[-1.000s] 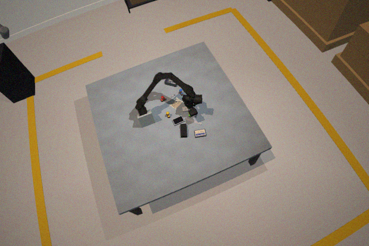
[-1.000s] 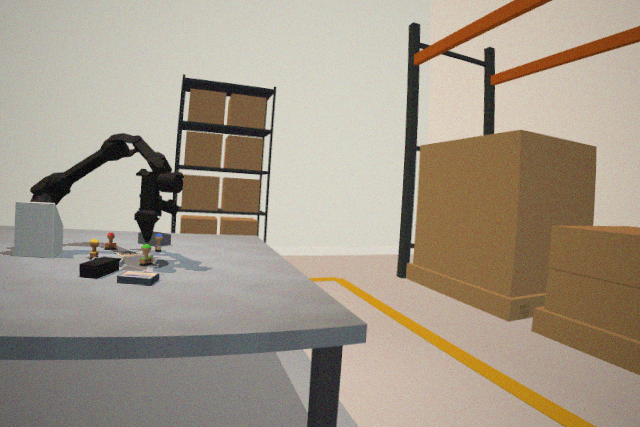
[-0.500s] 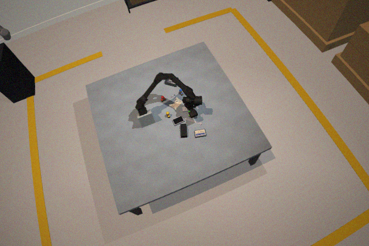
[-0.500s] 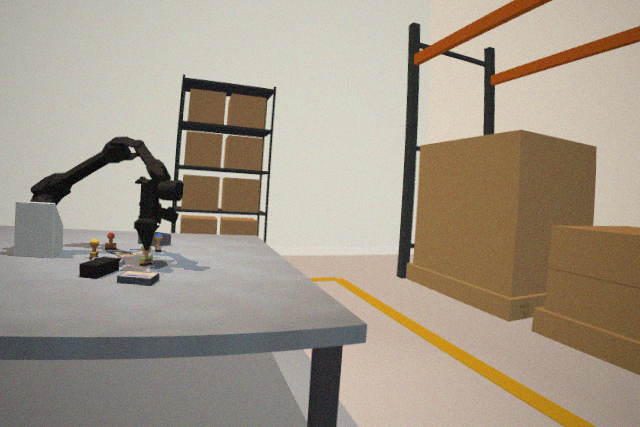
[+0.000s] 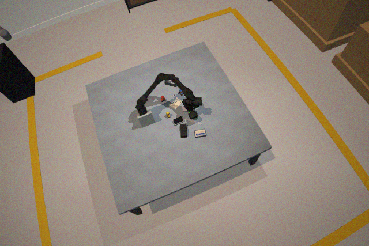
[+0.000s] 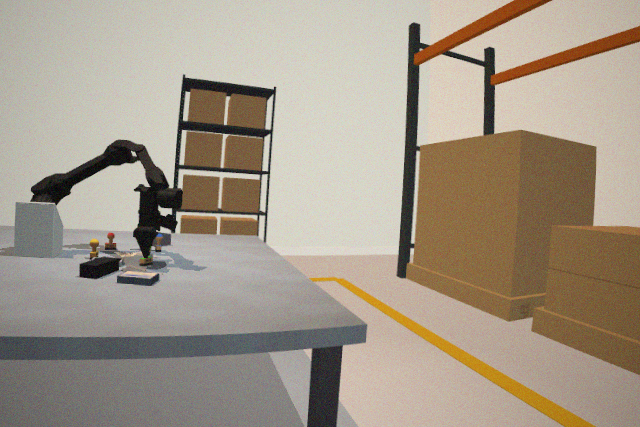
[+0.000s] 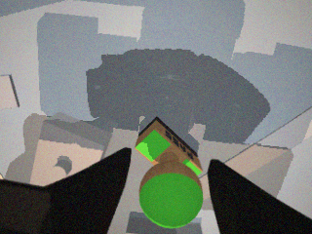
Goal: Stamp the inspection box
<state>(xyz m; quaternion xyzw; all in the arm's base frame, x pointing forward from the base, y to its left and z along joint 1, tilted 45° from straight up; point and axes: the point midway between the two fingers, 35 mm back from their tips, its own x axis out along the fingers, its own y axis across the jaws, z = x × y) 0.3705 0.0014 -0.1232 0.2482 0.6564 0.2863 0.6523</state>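
Right now the ink pad is 120 mm behind my gripper tip, 10 mm to the right of it and 20 mm below it. The rest, counted from my gripper tip: black block (110 mm behind, 120 mm to the right, 10 mm below); then green-knobbed stamp (10 mm below); then card (70 mm behind, 160 mm to the left, 30 mm below).
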